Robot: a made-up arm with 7 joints. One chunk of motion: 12 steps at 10 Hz.
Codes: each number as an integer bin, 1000 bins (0 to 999) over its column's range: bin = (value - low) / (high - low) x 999, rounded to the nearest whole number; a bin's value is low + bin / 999 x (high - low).
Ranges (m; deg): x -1.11..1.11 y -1.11..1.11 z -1.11..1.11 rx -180..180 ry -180..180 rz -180..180
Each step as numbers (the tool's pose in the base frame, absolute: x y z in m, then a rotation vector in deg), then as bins.
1 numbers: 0.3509 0.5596 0.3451 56.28 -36.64 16.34
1 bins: 657 751 655 656 398 545
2 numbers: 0.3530 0.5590 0.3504 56.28 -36.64 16.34
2 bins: 658 751 657 656 398 545
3 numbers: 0.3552 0.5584 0.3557 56.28 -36.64 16.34
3 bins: 659 751 660 656 398 545
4 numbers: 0.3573 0.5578 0.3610 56.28 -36.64 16.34
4 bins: 660 751 662 656 398 545
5 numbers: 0.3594 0.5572 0.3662 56.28 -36.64 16.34
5 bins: 661 750 664 656 398 545
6 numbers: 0.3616 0.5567 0.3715 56.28 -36.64 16.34
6 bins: 662 750 667 656 398 545
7 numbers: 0.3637 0.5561 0.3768 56.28 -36.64 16.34
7 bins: 663 750 669 656 398 545
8 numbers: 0.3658 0.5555 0.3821 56.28 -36.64 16.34
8 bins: 664 749 671 656 398 545
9 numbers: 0.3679 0.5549 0.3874 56.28 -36.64 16.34
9 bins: 665 749 674 656 398 545
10 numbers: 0.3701 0.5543 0.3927 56.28 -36.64 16.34
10 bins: 666 749 676 656 398 545
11 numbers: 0.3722 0.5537 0.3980 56.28 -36.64 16.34
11 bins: 667 749 679 656 398 545
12 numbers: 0.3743 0.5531 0.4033 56.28 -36.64 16.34
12 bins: 668 748 681 656 398 545
